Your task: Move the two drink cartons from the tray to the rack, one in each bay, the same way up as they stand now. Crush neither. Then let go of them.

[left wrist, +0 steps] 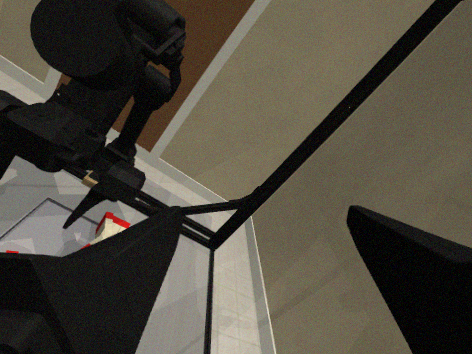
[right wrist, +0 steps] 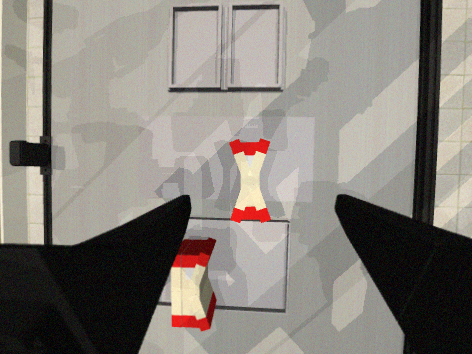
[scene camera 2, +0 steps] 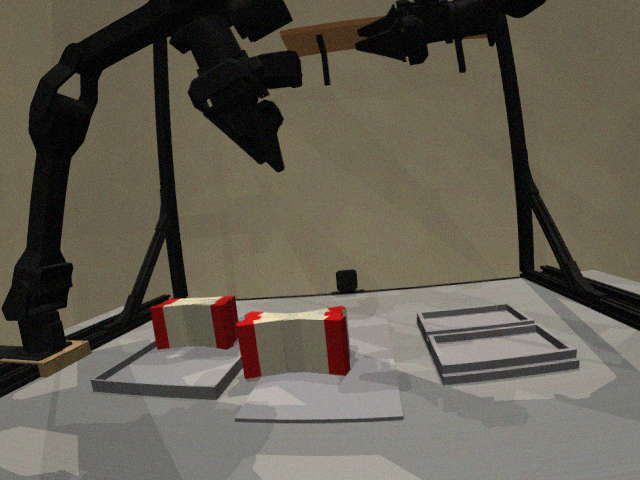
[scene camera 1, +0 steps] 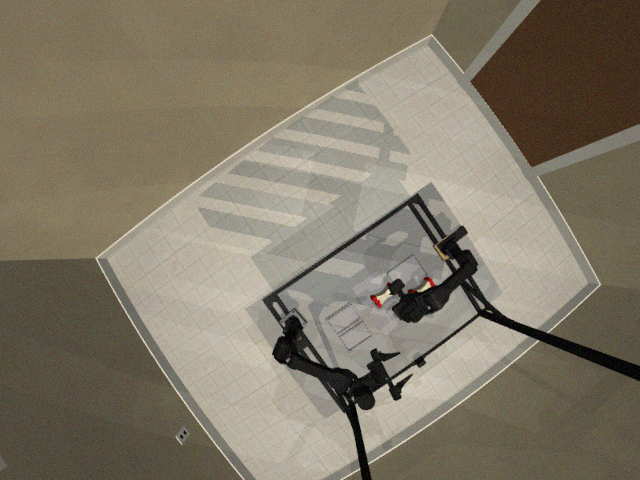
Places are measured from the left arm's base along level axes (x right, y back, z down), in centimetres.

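Pixels of known places: left gripper, fingertip midpoint: point(left wrist: 264, 214) point(scene camera 2: 356, 39) point(scene camera 1: 406, 363); right gripper, fingertip midpoint: point(left wrist: 27, 209) point(right wrist: 262, 201) point(scene camera 2: 273, 167) point(scene camera 1: 395, 301); left arm's base at its link origin: point(scene camera 1: 292, 322); right arm's base at its link origin: point(scene camera 2: 45, 349) point(scene camera 1: 446, 247).
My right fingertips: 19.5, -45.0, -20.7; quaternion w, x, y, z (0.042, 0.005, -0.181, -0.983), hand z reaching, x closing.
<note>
For each thing: its top centre in the pictures, then the offset to it from my right fingertips, as dx, dy, dz. "spot": a spot on its surface instead. Level surfaces: height alone.
- tray at its top centre: point(scene camera 2: 195, 346) point(right wrist: 220, 266) point(left wrist: 78, 246) point(scene camera 1: 414, 283) +7.1, -15.6, +23.5
- rack at its top centre: point(scene camera 2: 482, 327) point(right wrist: 224, 44) point(scene camera 1: 349, 328) +2.4, +25.2, +23.1
- pale mat at its surface level: dz +24.7
- small black box at a spot on its surface: point(scene camera 2: 346, 280) point(right wrist: 35, 154) spot: +40.2, +8.9, +21.8
Two drink cartons with red ends and pinched cream middles stand upright. One carton point(scene camera 1: 382, 296) point(scene camera 2: 294, 343) point(right wrist: 250, 180) stands on the pale flat mat, beside the tray point(scene camera 2: 155, 388) point(right wrist: 287, 265). The other carton point(scene camera 1: 423, 285) point(scene camera 2: 193, 324) point(right wrist: 192, 287) stands at the tray's back in scene camera 2. The rack point(scene camera 1: 350, 326) point(scene camera 2: 509, 363) point(right wrist: 224, 50) has two empty bays. My right gripper point(scene camera 2: 272, 166) point(right wrist: 262, 201) is open, pointing down high above the cartons. My left gripper point(scene camera 1: 405, 364) point(scene camera 2: 357, 39) point(left wrist: 264, 214) is open, raised near the table's lower edge in scene camera 1, away from cartons and rack.
The pale mat point(scene camera 2: 320, 408) point(right wrist: 302, 145) lies between tray and rack. A black frame with posts point(scene camera 2: 168, 206) surrounds the table. A small black box point(scene camera 2: 346, 280) point(right wrist: 27, 153) is fixed at one table edge. Part of the right arm shows in the left wrist view.
</note>
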